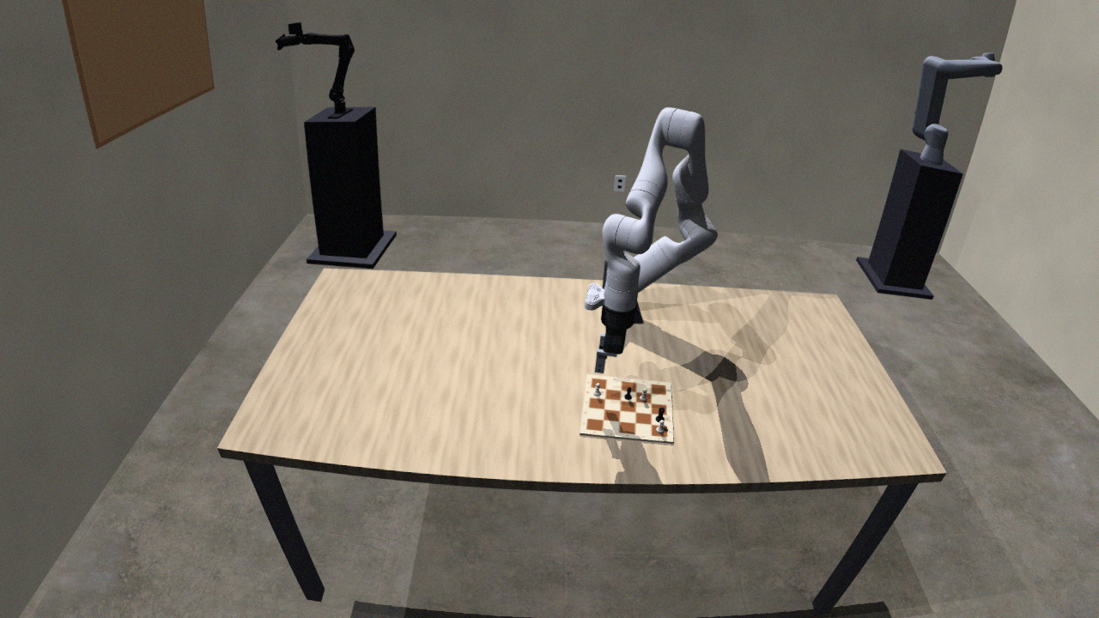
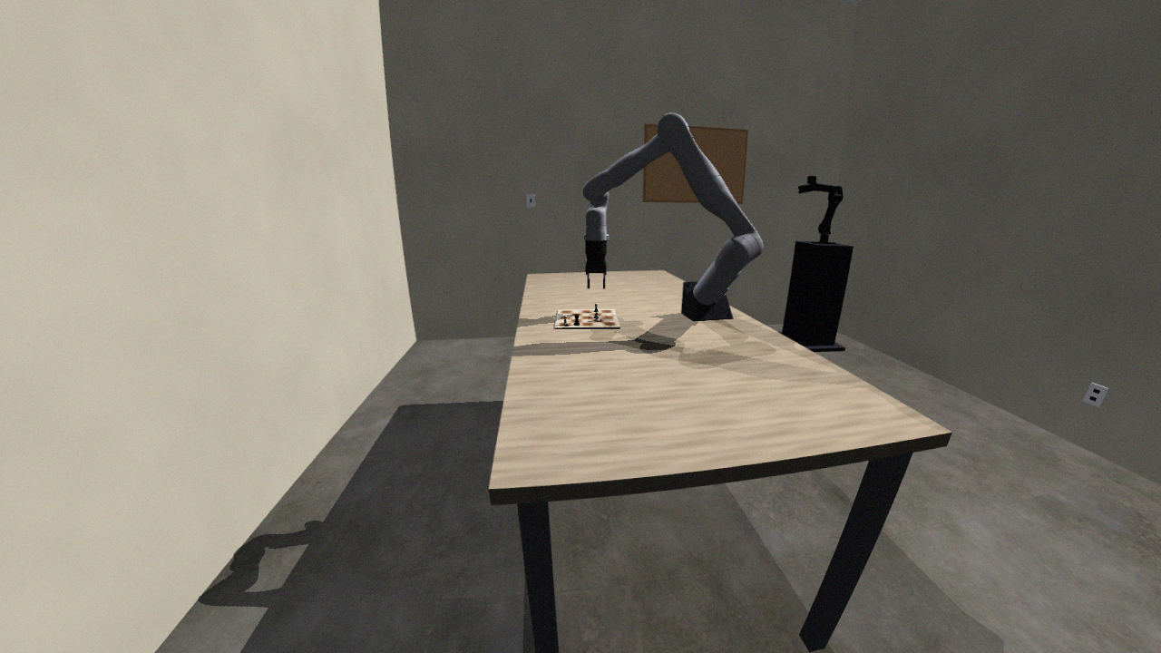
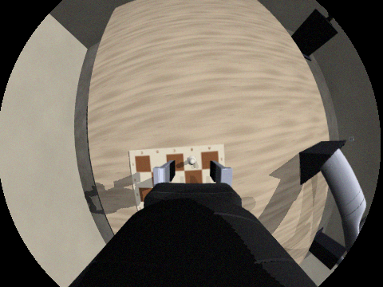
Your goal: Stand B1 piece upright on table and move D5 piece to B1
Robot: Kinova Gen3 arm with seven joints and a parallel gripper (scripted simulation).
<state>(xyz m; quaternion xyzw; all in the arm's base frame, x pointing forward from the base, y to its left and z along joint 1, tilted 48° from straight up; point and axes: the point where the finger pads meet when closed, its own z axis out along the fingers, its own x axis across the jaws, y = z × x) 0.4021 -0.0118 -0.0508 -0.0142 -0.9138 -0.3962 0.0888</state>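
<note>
My hand is 11 cm above the chessboard, 8 cm to the right of it and 4 cm short of it.
</note>
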